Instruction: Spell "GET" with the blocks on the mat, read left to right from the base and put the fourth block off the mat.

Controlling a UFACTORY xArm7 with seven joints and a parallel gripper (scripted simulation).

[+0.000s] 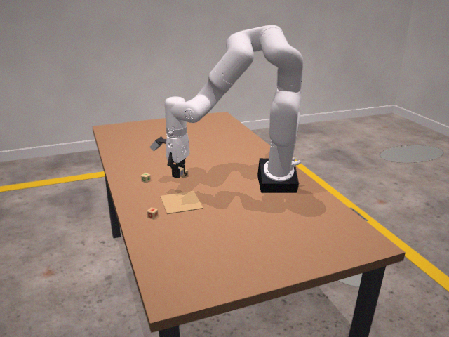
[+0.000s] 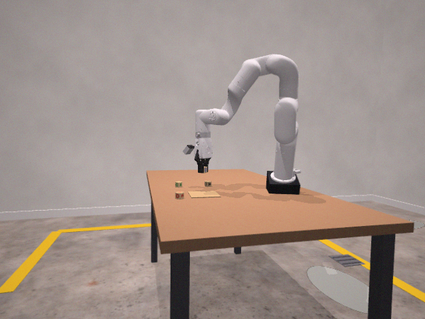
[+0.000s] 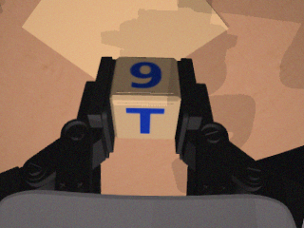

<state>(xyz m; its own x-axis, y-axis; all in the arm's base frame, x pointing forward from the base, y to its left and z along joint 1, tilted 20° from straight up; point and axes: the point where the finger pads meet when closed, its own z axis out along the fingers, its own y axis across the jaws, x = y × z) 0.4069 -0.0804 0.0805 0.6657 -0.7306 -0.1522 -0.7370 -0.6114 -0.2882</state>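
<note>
Right now my hand is 3 cm to the right of the tan mat and 12 cm above it. The rest, counted from my hand: green-lettered block: 9 cm ahead, 20 cm to the right, 11 cm below; black-lettered block: 8 cm behind, 19 cm to the right, 11 cm below; red-lettered block: 13 cm ahead, 9 cm to the left, 11 cm below.
</note>
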